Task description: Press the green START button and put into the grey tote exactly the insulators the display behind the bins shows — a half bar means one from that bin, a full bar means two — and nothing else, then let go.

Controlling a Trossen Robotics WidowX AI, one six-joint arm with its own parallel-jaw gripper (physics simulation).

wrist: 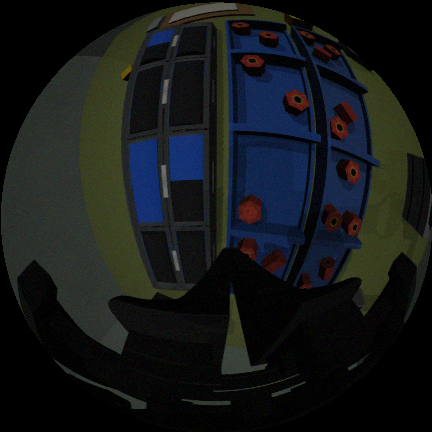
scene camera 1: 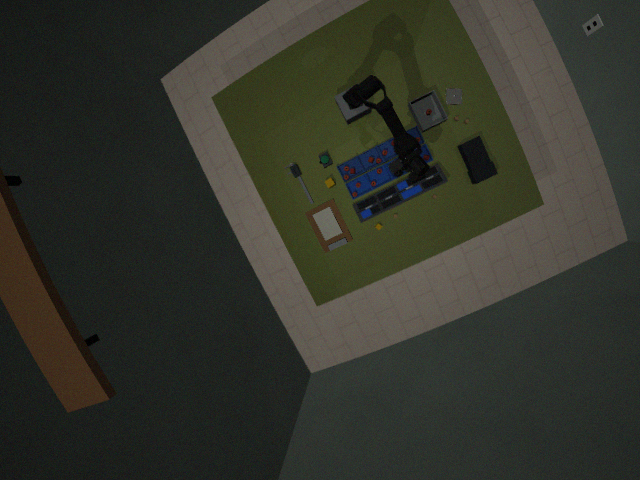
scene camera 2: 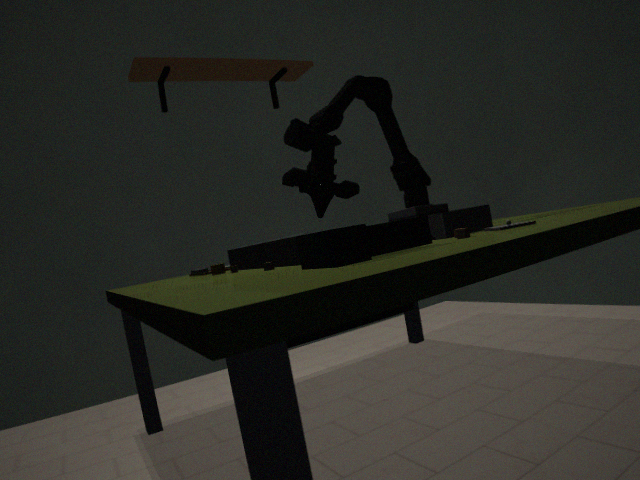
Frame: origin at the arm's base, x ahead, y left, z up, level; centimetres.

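Seen in the pictures: gripper, fingertip midpoint: (wrist: 228, 253) (scene camera 2: 320, 217); arm's base, origin of the base link: (scene camera 1: 354, 101) (scene camera 2: 418, 207).
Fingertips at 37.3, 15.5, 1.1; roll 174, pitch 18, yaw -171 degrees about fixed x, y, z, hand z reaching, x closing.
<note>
Pixels of each thing's top centre, then the offset from my fingertips to it, as dx, dy, dz. "spot": a spot on its surface instead.
- lone red insulator, middle of its top: (wrist: 249, 212) -0.6, -0.6, -6.4
- full blue bar, middle of its top: (wrist: 134, 185) (scene camera 1: 412, 192) +11.3, -1.6, -3.1
- grey tote, middle of its top: (scene camera 2: 445, 212) (scene camera 1: 428, 110) -23.6, +16.5, -4.0
- green START button, middle of its top: (scene camera 1: 324, 159) -16.3, -37.3, -5.4
- black box, middle of its top: (scene camera 2: 363, 224) (scene camera 1: 479, 159) +5.0, +33.0, -3.8
- light square plate, middle of its top: (scene camera 1: 454, 95) -27.5, +31.6, -7.9
- brown-framed white board, middle of its top: (scene camera 1: 328, 226) +16.3, -45.6, -7.6
- long-handled tool, surface spot: (scene camera 1: 305, 189) spot: -5.4, -51.7, -9.0
My gripper (scene camera 1: 413, 169) (scene camera 2: 320, 212) (wrist: 228, 253) is shut and empty, above the blue bins (scene camera 1: 365, 184) (wrist: 272, 160) beside the display. Below its tips a lone red insulator (wrist: 250, 209) sits in a bin of the row nearest the display; other bins hold more red insulators. The display (scene camera 1: 391, 195) (wrist: 192, 226) shows a full blue bar (wrist: 146, 180), a half bar (wrist: 186, 157) beside it and another half bar (wrist: 161, 38) at one end. The grey tote (scene camera 1: 419, 119) holds a red insulator (scene camera 1: 428, 111). The green START button (scene camera 1: 324, 159) stands beyond the bins' other end.
A black box (scene camera 1: 477, 160) and a light square plate (scene camera 1: 453, 96) lie on the tote's side. A brown-framed white board (scene camera 1: 327, 223), a long-handled tool (scene camera 1: 305, 189) and yellow cubes (scene camera 1: 329, 182) (scene camera 1: 378, 226) lie on the button's side. A wall shelf (scene camera 2: 217, 69) hangs behind.
</note>
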